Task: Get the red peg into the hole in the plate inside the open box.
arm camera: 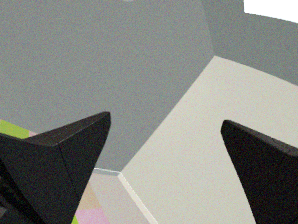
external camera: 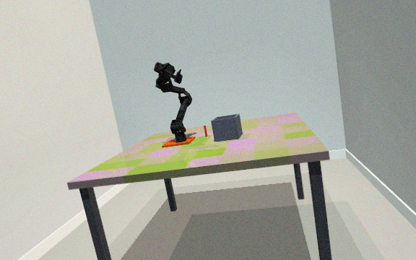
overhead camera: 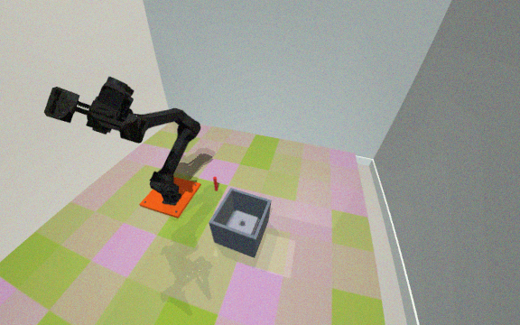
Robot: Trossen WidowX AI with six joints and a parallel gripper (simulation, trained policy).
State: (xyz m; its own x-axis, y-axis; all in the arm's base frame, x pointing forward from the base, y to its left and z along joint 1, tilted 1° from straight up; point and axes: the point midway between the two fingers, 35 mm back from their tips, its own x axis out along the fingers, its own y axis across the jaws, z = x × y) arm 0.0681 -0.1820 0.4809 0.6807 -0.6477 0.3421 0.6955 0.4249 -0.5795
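The red peg is 9 cm ahead of my gripper tip, 29 cm to the left of it and 47 cm below it. The rest, counted from my gripper tip: pale plate 25 cm ahead, 11 cm to the left, 46 cm below.
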